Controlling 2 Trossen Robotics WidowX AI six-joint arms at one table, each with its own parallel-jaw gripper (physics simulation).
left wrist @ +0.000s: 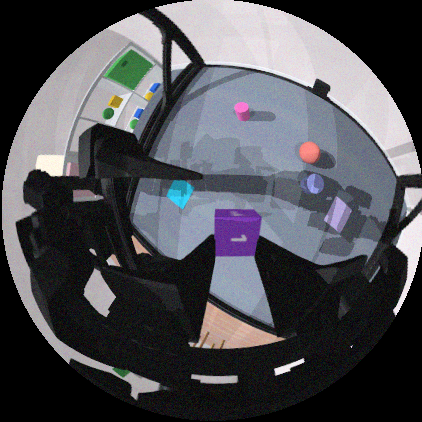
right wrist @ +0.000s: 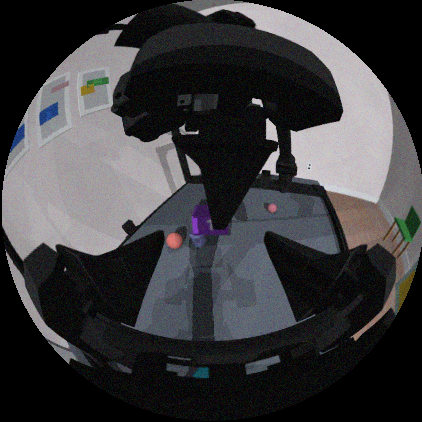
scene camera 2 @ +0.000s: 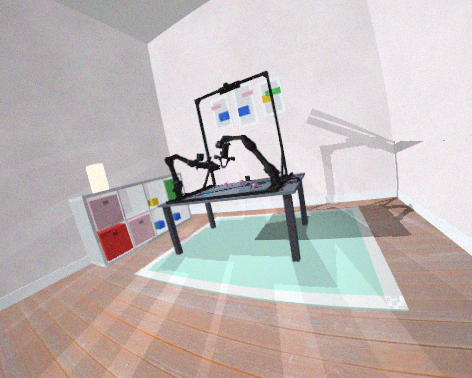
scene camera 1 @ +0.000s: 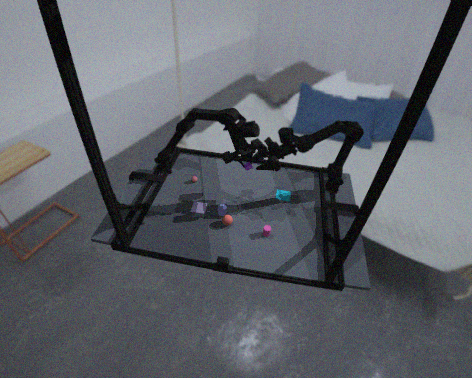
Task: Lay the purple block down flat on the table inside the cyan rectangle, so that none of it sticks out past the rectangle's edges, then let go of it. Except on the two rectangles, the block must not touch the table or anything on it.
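Frame: origin at the left arm's base, x right, y down, z ahead, level; millimetres.
Seen in the pictures: left gripper, fingertip midpoint: (left wrist: 233,238) (right wrist: 217,220) (scene camera 2: 223,167) (scene camera 1: 247,165); right gripper, fingertip midpoint: (left wrist: 203,232) (right wrist: 214,236) (scene camera 2: 220,167) (scene camera 1: 252,164); left arm's base, link origin: (right wrist: 283,184) (scene camera 2: 276,183) (scene camera 1: 164,168); right arm's base, link origin: (left wrist: 124,182) (scene camera 2: 179,197) (scene camera 1: 332,188).
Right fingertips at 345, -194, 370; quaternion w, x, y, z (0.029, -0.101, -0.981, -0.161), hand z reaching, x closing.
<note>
Pixels of each thing's top centre, then the offset from my right fingertips to it, as dx, dy, dz. "spot": a spot on its surface instead.
- purple block, top centre: (left wrist: 230,239) (right wrist: 206,205) (scene camera 1: 248,163) (scene camera 2: 223,165) +2, -14, -26
- cyan rectangle, surface spot: (left wrist: 180,193) (scene camera 1: 281,194) spot: +38, +212, +170
- lavender rectangle, surface spot: (left wrist: 338,214) (scene camera 1: 199,207) spot: -10, +211, -265
- blue-violet cylinder, top centre: (left wrist: 315,183) (right wrist: 195,232) (scene camera 1: 222,207) +59, +171, -169
- orange ball, top centre: (left wrist: 313,148) (right wrist: 171,234) (scene camera 1: 227,216) +130, +163, -169
- magenta cylinder, top centre: (left wrist: 240,106) (scene camera 1: 267,228) +246, +172, -20
- small pink ball, top centre: (right wrist: 272,203) (scene camera 1: 194,176) -206, +179, -236
The purple block (scene camera 1: 248,166) (scene camera 2: 224,166) (left wrist: 237,230) (right wrist: 201,220), with a pale "1" on a face, is held in the air above the table. My left gripper (scene camera 1: 248,162) (left wrist: 233,238) is shut on it. My right gripper (scene camera 1: 261,156) is open and empty, close beside the left one; one of its fingers reaches near the block in the left wrist view. The cyan rectangle (scene camera 1: 283,195) (left wrist: 180,193) lies to the right of the block in scene camera 1 and left of it in the left wrist view. A sliver of it (right wrist: 201,372) shows in the right wrist view.
A lavender rectangle (scene camera 1: 199,207) (left wrist: 338,214) lies near a blue-violet cylinder (scene camera 1: 222,209) (left wrist: 315,184). An orange ball (scene camera 1: 228,220) (left wrist: 309,152), a magenta cylinder (scene camera 1: 267,230) (left wrist: 242,111) and a small pink ball (scene camera 1: 194,179) (right wrist: 272,207) are on the table. A black frame surrounds it.
</note>
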